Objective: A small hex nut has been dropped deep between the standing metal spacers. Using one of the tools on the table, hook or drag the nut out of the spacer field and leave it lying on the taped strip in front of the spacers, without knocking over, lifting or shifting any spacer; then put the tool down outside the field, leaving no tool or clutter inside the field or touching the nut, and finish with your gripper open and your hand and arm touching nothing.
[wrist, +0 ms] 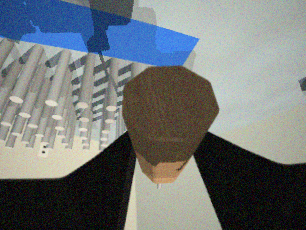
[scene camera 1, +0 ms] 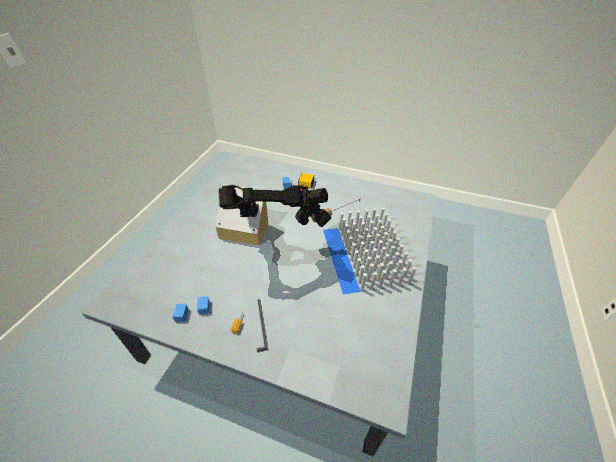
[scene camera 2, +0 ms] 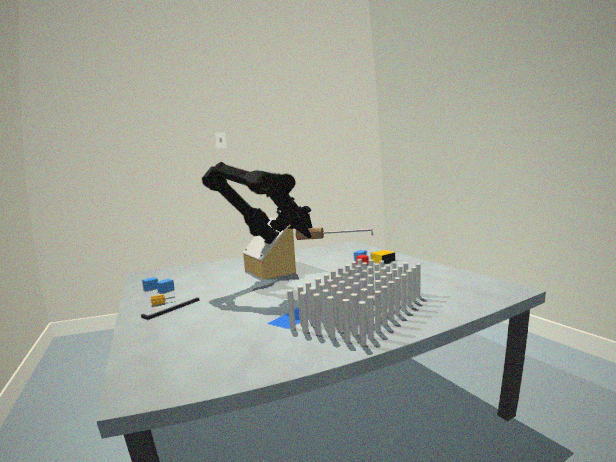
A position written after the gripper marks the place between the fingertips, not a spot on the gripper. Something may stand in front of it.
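Observation:
Gripper (scene camera 2: 311,236). Gripper (wrist: 162,132), holding wooden-handled tool (wrist: 167,110). Blue taped strip (scene camera 1: 345,274).

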